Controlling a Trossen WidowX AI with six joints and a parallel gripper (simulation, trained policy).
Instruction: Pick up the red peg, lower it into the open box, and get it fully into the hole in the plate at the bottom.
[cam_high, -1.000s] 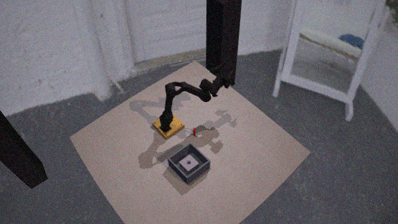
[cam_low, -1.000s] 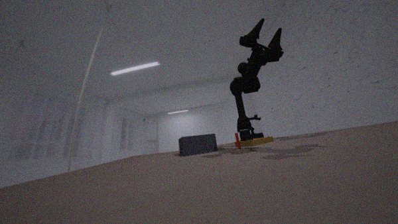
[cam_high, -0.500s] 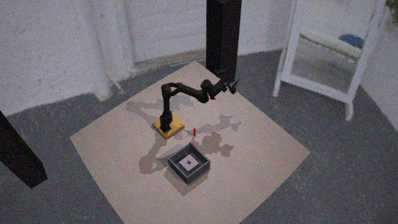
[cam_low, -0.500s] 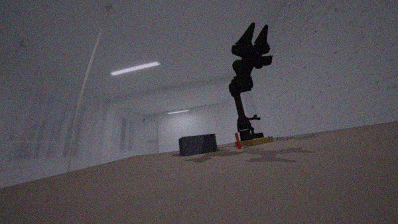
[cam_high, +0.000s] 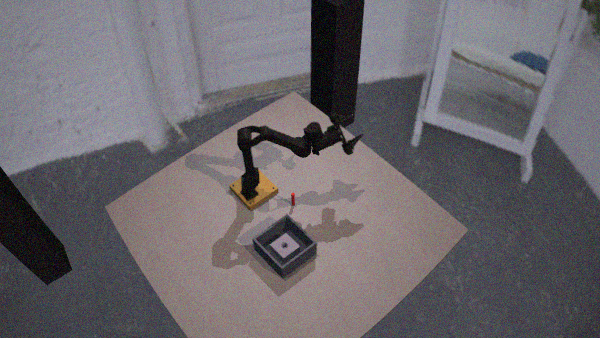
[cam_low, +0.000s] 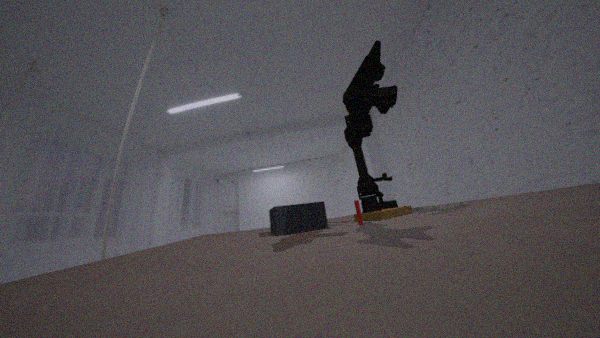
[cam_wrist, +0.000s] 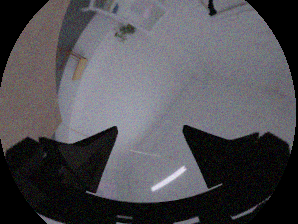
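My gripper tip is now 60 mm past the red peg, 300 mm to the left of it and 340 mm above it. From my gripper tip the other things lie so: plate (120 mm ahead, 480 mm to the right, 330 mm below); box (120 mm ahead, 480 mm to the right, 350 mm below).
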